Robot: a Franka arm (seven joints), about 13 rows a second.
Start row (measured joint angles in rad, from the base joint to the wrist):
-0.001, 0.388, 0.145, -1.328, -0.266, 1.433, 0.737
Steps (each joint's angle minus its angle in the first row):
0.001, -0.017, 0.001, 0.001, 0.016, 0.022, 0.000
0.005, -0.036, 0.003, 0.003, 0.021, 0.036, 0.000
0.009, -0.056, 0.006, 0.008, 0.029, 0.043, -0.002
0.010, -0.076, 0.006, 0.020, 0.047, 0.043, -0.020
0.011, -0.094, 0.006, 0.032, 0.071, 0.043, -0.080
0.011, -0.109, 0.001, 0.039, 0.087, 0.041, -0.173
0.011, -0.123, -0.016, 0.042, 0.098, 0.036, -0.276
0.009, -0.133, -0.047, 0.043, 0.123, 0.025, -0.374
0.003, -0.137, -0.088, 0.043, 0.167, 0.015, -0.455
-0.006, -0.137, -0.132, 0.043, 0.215, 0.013, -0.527
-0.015, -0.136, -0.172, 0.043, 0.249, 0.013, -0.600
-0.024, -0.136, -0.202, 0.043, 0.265, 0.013, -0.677
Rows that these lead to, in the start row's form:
0.000, 0.371, 0.146, -1.327, -0.250, 1.455, 0.737
0.004, 0.352, 0.148, -1.325, -0.245, 1.469, 0.737
0.008, 0.332, 0.151, -1.320, -0.237, 1.476, 0.735
0.009, 0.312, 0.151, -1.308, -0.219, 1.476, 0.717
0.010, 0.294, 0.151, -1.296, -0.195, 1.476, 0.657
0.010, 0.279, 0.146, -1.289, -0.179, 1.474, 0.564
0.010, 0.265, 0.129, -1.286, -0.168, 1.469, 0.461
0.008, 0.255, 0.098, -1.285, -0.143, 1.458, 0.363
0.002, 0.251, 0.057, -1.285, -0.099, 1.448, 0.282
-0.007, 0.251, 0.013, -1.285, -0.051, 1.446, 0.210
-0.016, 0.252, -0.027, -1.285, -0.017, 1.446, 0.137
-0.025, 0.252, -0.057, -1.285, -0.001, 1.446, 0.060

